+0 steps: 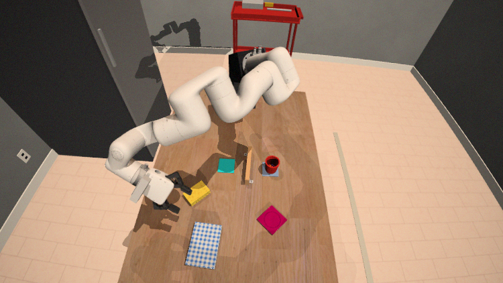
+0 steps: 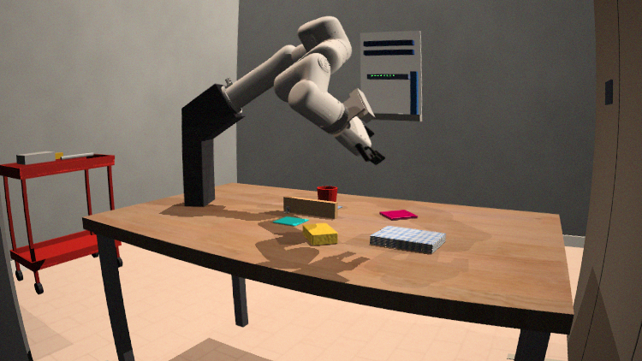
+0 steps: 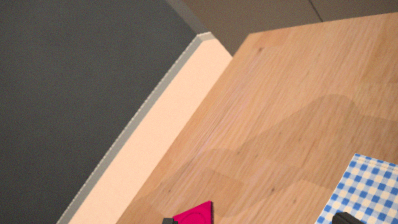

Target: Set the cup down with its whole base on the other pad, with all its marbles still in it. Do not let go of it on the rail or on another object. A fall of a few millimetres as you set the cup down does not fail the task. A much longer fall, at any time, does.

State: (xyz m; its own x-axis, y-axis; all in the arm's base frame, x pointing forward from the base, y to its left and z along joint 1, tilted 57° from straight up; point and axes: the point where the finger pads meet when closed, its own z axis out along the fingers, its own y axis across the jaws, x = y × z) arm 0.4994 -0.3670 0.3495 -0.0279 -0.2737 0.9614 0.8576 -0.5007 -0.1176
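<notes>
Right now the red cup is 32 cm behind my hand, 34 cm to the left of it and 24 cm below it. The rest, counted from my hand: yellow sponge (15 cm behind, 2 cm to the right, 25 cm below); then magenta plate (5 cm behind, 35 cm to the left, 26 cm below); then wooden rail (32 cm behind, 22 cm to the left, 24 cm below).
</notes>
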